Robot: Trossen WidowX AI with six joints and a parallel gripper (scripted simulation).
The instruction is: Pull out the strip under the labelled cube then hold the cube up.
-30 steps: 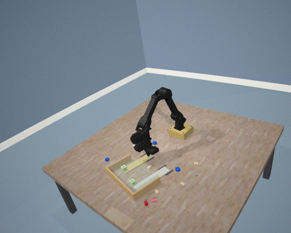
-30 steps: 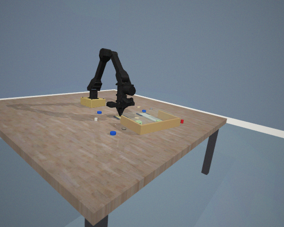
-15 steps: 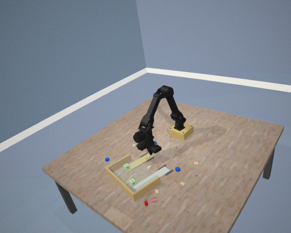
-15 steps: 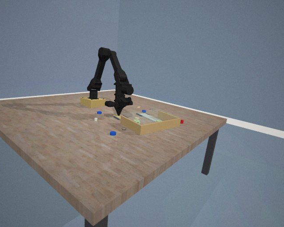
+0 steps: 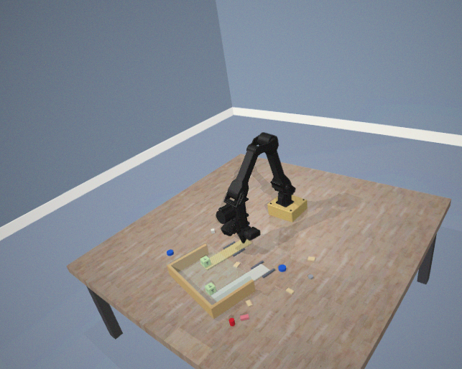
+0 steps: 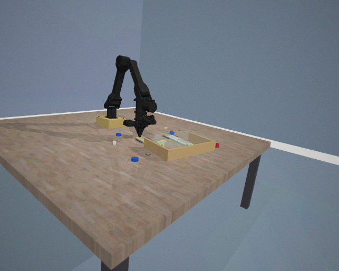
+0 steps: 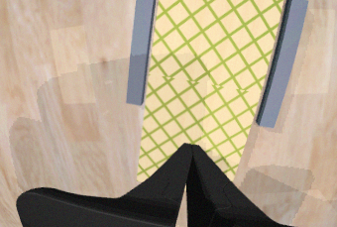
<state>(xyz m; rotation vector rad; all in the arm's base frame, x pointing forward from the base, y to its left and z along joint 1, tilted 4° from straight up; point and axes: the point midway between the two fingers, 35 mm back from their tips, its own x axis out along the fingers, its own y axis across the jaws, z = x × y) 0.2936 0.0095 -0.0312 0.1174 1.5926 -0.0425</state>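
Now: gripper tip 90 mm short of the yellow strip and 10 mm to the left of it. The rest, counted from my gripper tip: small white cube (180 mm to the right, 30 mm ahead); pink block (300 mm to the left, 290 mm ahead); red cylinder (340 mm ahead, 290 mm to the left, 10 mm above).
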